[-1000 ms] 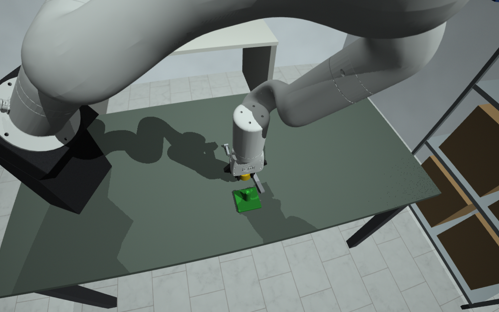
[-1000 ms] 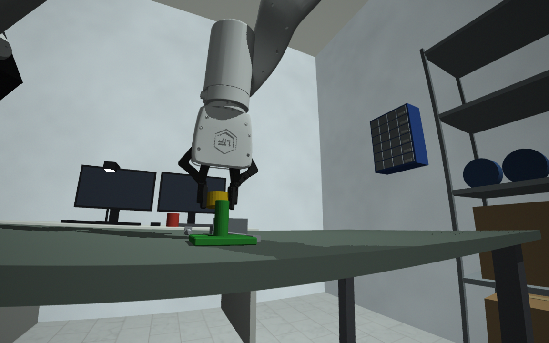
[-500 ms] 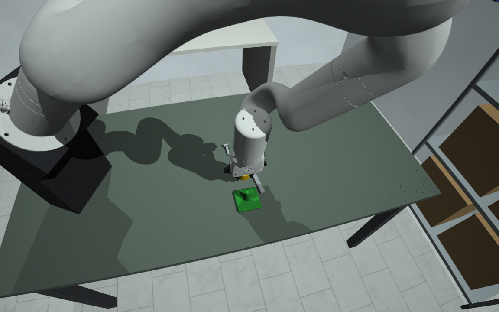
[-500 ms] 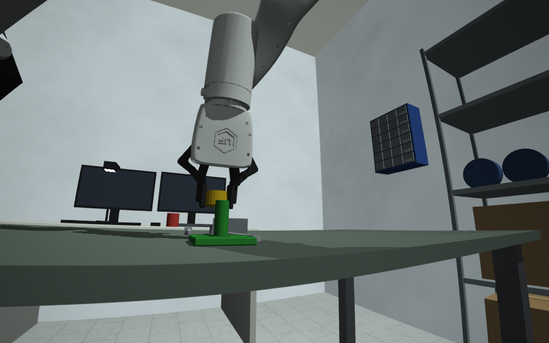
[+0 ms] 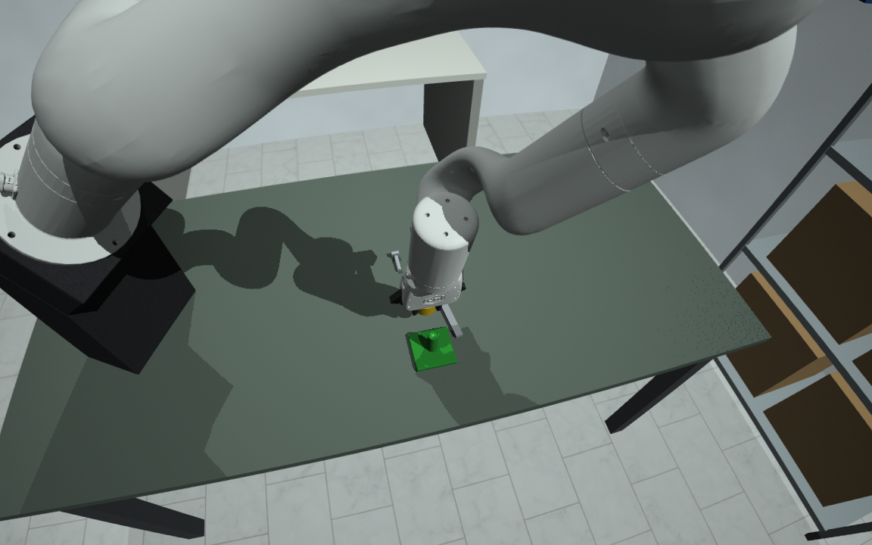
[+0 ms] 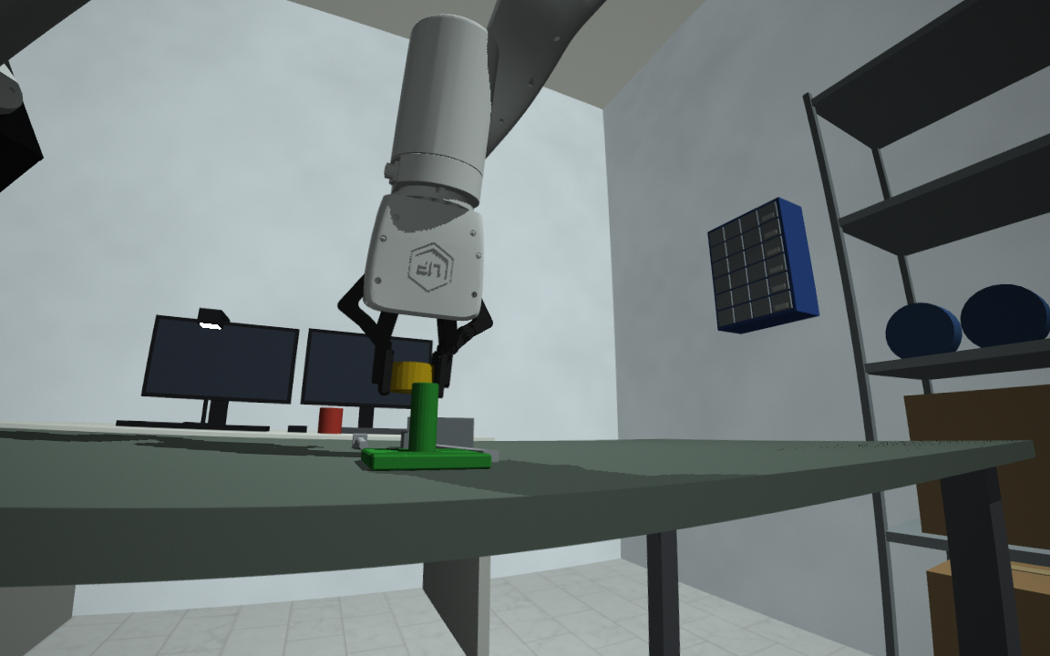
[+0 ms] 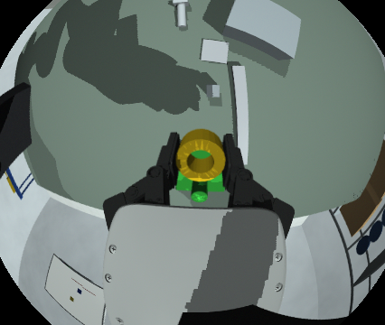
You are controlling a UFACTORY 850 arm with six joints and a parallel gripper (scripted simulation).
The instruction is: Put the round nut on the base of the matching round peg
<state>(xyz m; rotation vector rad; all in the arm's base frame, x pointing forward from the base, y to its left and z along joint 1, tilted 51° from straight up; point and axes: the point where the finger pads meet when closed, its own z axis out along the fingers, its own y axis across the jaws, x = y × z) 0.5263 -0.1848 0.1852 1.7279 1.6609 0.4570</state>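
Now: hand 6 cm above the small grey cube, 5 cm to the right of it and 3 cm short of it. Round my hand: grey bolt 17 cm to the left, 7 cm below, 4 cm ahead; grey bar 7 cm below, 5 cm ahead; grey block 12 cm to the left, 12 cm ahead, 6 cm below.
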